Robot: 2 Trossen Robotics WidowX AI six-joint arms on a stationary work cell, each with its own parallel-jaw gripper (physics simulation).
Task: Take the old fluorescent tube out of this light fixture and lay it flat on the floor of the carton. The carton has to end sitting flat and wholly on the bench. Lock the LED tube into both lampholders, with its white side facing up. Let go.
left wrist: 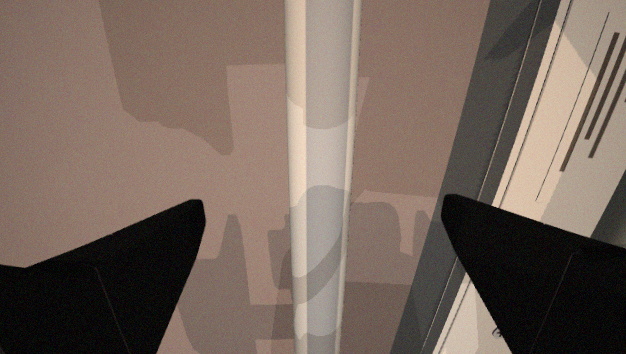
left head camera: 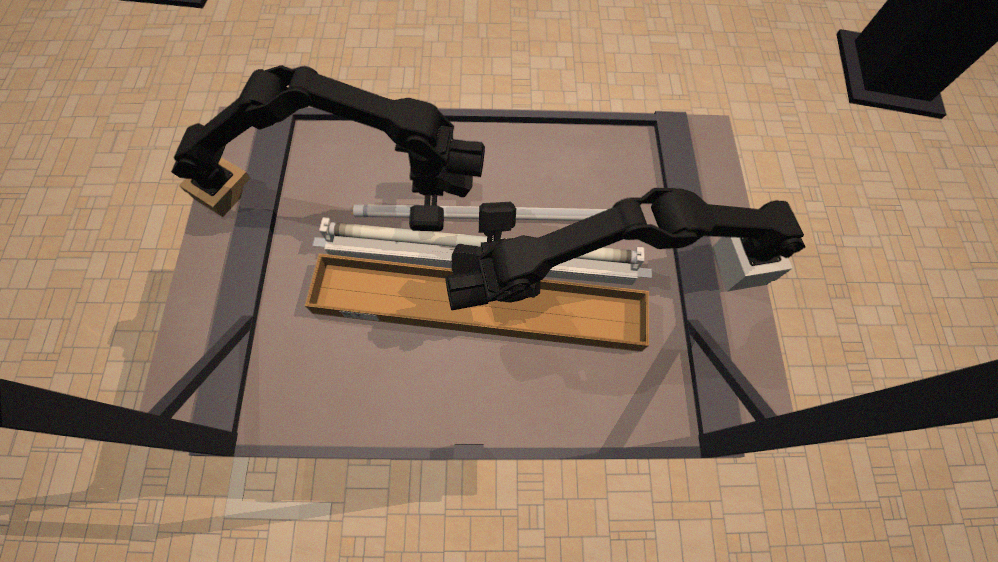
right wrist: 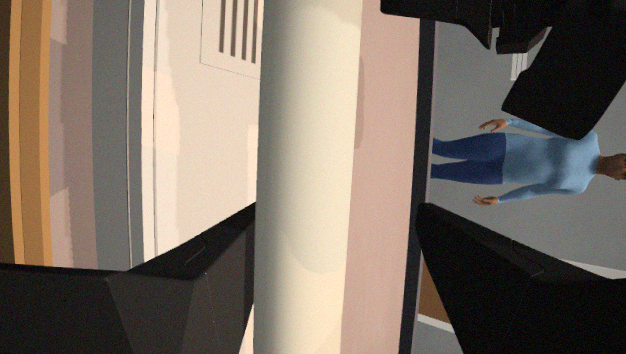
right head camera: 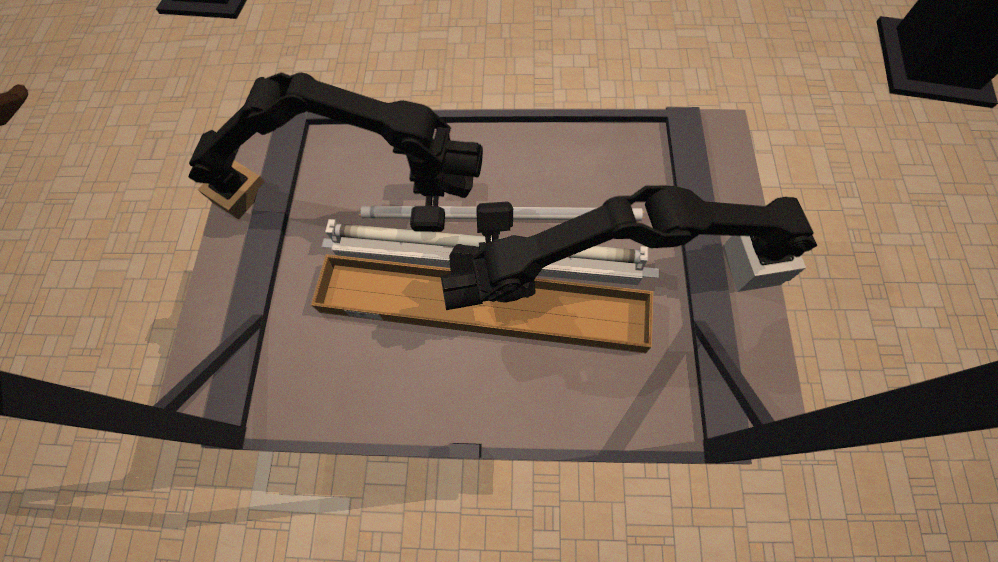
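The old tube (left head camera: pixel 391 232) (right head camera: pixel 391 234) (right wrist: pixel 310 150) spans the fixture (left head camera: pixel 391 250) (right head camera: pixel 391 252) (left wrist: pixel 530 165) (right wrist: pixel 210 150) between its left lampholder (left head camera: pixel 325 226) (right head camera: pixel 331 230) and right lampholder (left head camera: pixel 639 256) (right head camera: pixel 643 256). The LED tube (left head camera: pixel 544 212) (right head camera: pixel 544 212) (left wrist: pixel 325 160) lies on the bench behind it. The carton (left head camera: pixel 363 284) (right head camera: pixel 370 287) (right wrist: pixel 30 150) lies in front, empty where visible. My left gripper (left head camera: pixel 426 219) (right head camera: pixel 427 219) (left wrist: pixel 324 208) is open above the LED tube. My right gripper (left head camera: pixel 497 217) (right head camera: pixel 494 217) (right wrist: pixel 344 213) is partly open, tilted, its fingers either side of the old tube, ungripped.
The right arm (left head camera: pixel 579 233) (right head camera: pixel 569 237) crosses over the fixture and carton, hiding their middle parts. The two grippers are close together. The dark bench frame (left head camera: pixel 670 160) (right head camera: pixel 684 160) surrounds the work area. A person (right wrist: pixel 545 160) stands beyond the bench in the right wrist view.
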